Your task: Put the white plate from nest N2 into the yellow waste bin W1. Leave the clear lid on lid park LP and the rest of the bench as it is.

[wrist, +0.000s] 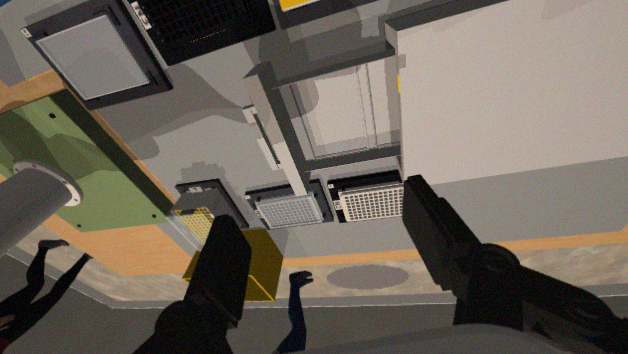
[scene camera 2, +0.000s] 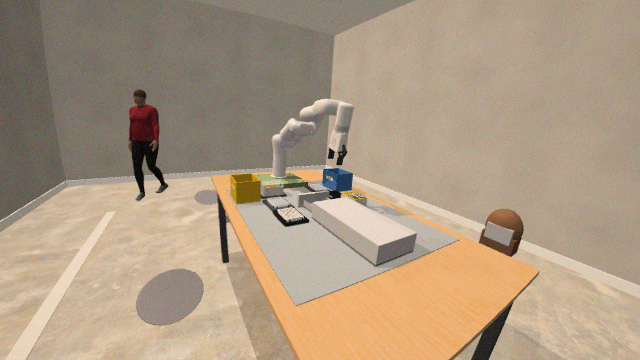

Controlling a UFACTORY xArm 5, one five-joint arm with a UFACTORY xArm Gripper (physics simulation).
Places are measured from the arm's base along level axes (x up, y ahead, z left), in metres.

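Pixels of known places: gripper, fingertip midpoint: (wrist: 320, 215) (scene camera 2: 334, 161); arm's base, link origin: (wrist: 52, 182) (scene camera 2: 279, 176).
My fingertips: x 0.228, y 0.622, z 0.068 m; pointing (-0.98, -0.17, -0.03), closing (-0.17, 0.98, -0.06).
Ahead of a thing's pixels: the offset from my fingertips to its top centre. "pt": to the spot under its first point.
A white gridded plate {dx -0.231, dy +0.034, dz -0.254 m} (scene camera 2: 291, 215) (wrist: 372, 204) sits in a black nest. Beside it a paler, greyish gridded plate {dx -0.231, dy -0.143, dz -0.251 m} (scene camera 2: 278, 203) (wrist: 290, 211) sits in another nest and looks covered by something clear. The nest labels are too small to read. The yellow waste bin {dx -0.138, dy -0.323, dz -0.389 m} (scene camera 2: 245, 189) (wrist: 266, 257) stands at the table's edge, partly behind a finger in the wrist view. A flat, clear-looking lid {dx -0.238, dy -0.319, dz +0.096 m} (wrist: 95, 57) lies on a dark holder; I cannot read its label. My gripper (scene camera 2: 335, 158) (wrist: 320, 215) is open and empty, high above the bench, over the blue bin's side in the scene view.
A long white box (scene camera 2: 362, 227) (wrist: 510, 95) lies beside the nests, near an upright grey panel {pt dx -0.217, dy -0.074, dz -0.077 m} (scene camera 2: 312, 198). A blue bin {dx -0.138, dy -0.327, dz +0.257 m} (scene camera 2: 337, 179), a yellow-topped rack {dx -0.181, dy +0.033, dz +0.125 m} (scene camera 2: 356, 195) and a clear box with yellow tips {dx -0.180, dy -0.320, dz -0.226 m} (scene camera 2: 272, 189) (wrist: 196, 222) stand around. A person (scene camera 2: 144, 135) is beyond the table.
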